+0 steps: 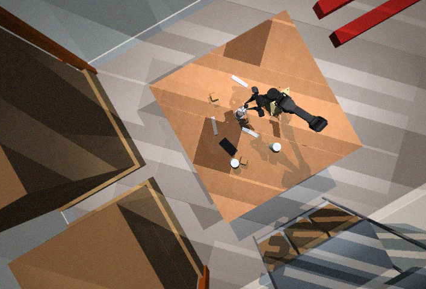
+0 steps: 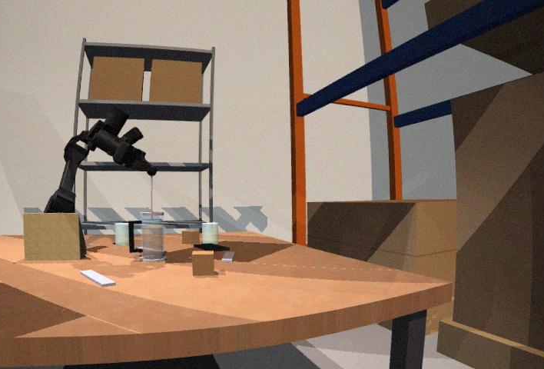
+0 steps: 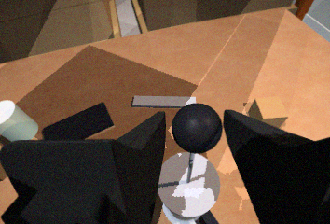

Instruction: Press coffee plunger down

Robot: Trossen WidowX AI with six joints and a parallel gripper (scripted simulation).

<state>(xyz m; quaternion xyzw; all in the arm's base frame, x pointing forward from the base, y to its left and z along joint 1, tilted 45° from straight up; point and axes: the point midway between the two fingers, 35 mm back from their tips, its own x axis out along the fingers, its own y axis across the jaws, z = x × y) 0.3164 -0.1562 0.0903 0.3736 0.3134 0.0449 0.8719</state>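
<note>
Now: gripper tip 13 cm above the coffee press, 2 cm past it and 1 cm to the left of it. Also, from my gripper tip: black flat slab: 25 cm below, 21 cm to the left, 18 cm ahead.
</note>
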